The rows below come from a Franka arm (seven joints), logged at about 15 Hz.
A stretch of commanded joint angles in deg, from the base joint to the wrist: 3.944 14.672 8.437 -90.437 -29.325 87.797 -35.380; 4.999 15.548 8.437 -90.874 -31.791 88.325 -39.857; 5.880 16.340 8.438 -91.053 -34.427 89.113 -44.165; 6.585 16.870 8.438 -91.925 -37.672 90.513 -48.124; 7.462 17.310 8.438 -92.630 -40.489 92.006 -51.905; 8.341 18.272 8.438 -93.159 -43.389 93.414 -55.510; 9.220 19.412 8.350 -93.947 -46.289 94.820 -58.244; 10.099 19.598 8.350 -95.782 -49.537 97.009 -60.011
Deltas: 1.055 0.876 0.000 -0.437 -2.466 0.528 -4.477; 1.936 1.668 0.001 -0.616 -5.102 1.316 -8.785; 2.641 2.198 0.001 -1.488 -8.347 2.716 -12.744; 3.518 2.638 0.001 -2.193 -11.164 4.209 -16.525; 4.397 3.600 0.001 -2.722 -14.064 5.617 -20.130; 5.276 4.740 -0.087 -3.510 -16.964 7.023 -22.864; 6.155 4.926 -0.087 -5.345 -20.212 9.212 -24.631
